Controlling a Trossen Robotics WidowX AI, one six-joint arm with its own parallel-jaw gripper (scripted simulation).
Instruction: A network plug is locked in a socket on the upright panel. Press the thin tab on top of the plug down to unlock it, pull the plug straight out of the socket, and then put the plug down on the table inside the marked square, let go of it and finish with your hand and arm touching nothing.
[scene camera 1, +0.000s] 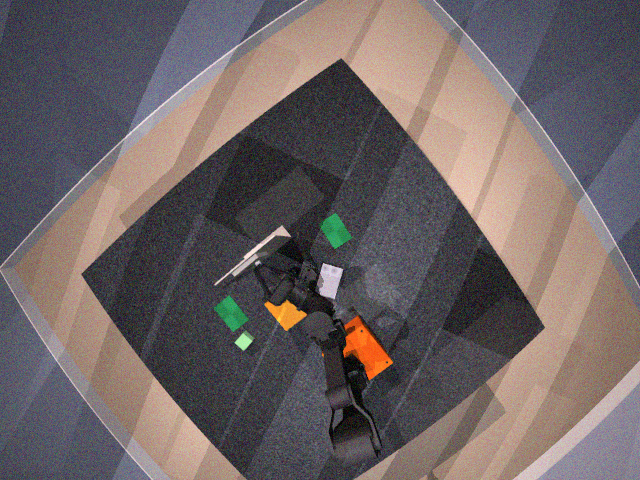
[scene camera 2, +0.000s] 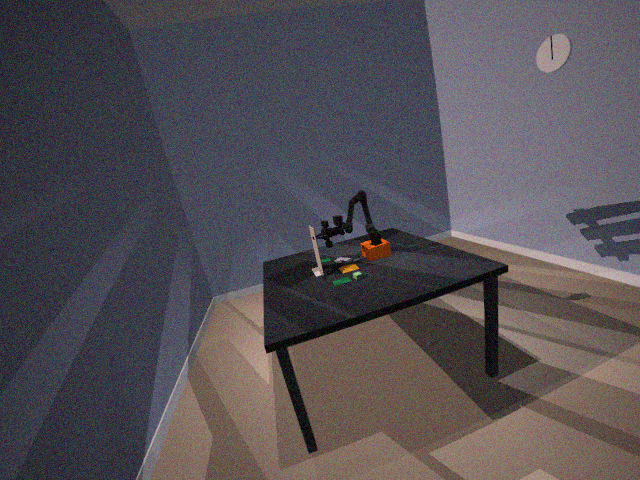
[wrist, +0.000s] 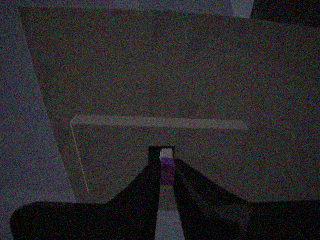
Scene:
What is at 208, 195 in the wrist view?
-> My gripper.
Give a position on an upright panel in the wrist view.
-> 227, 94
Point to my gripper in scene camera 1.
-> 258, 264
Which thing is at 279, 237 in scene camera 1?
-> An upright panel.

